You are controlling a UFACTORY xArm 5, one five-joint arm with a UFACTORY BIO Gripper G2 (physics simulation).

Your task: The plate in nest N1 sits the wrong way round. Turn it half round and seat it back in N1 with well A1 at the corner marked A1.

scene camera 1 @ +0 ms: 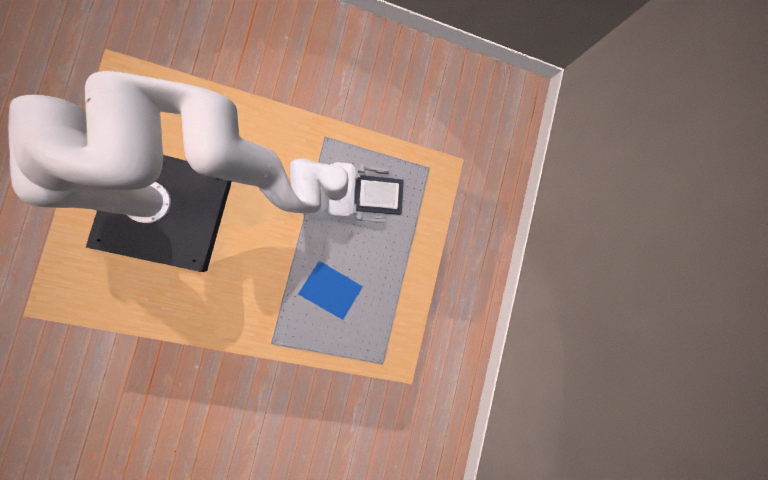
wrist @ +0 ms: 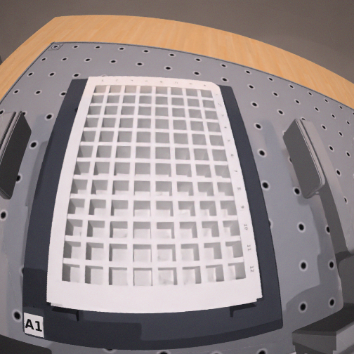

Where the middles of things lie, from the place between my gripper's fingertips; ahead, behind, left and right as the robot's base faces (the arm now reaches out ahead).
Scene:
Now: hand 30 mm past the white well plate (scene camera 1: pixel 373 193) and 10 mm above it. From my hand the other things lie so: blue rectangle (scene camera 1: pixel 327 288) (330 mm to the right, 150 mm behind, 30 mm below).

